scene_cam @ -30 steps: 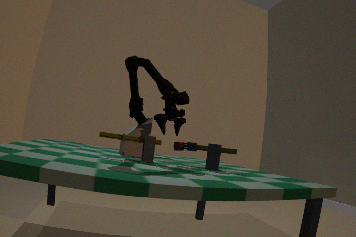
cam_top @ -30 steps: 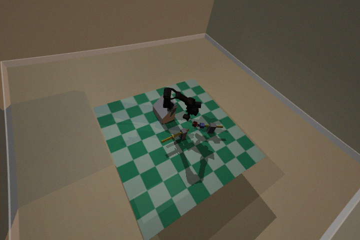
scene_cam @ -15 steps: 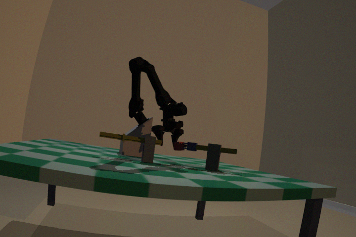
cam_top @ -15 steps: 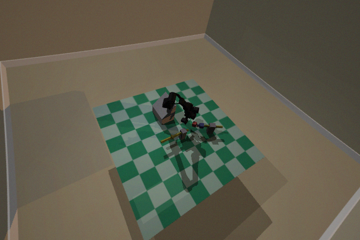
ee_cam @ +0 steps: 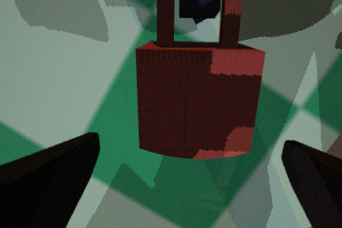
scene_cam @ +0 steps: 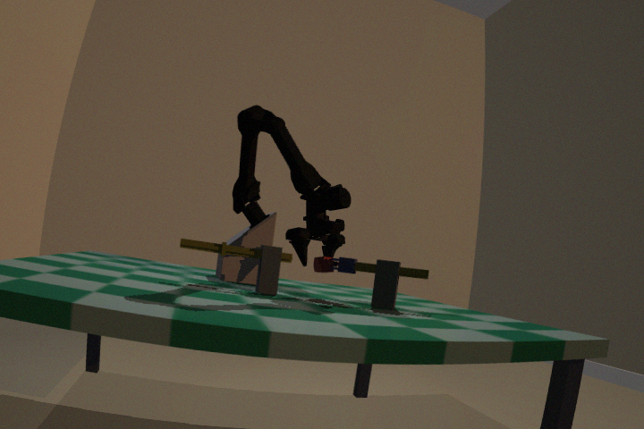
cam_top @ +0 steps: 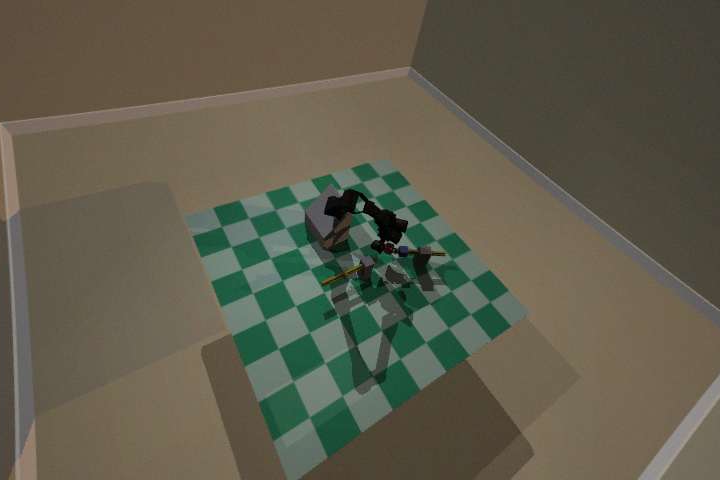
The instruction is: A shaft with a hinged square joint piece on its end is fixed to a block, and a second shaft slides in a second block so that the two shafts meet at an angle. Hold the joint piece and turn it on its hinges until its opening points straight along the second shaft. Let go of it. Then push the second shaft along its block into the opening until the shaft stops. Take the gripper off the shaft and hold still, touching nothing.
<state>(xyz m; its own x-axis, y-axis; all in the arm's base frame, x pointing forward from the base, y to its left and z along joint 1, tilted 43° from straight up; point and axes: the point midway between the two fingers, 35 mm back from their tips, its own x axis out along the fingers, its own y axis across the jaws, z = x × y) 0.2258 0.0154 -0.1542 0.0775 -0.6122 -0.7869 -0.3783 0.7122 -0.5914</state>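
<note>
Right now the red joint piece is 30 mm ahead of my gripper tip, 10 mm to the left of it and 10 mm above it.
</note>
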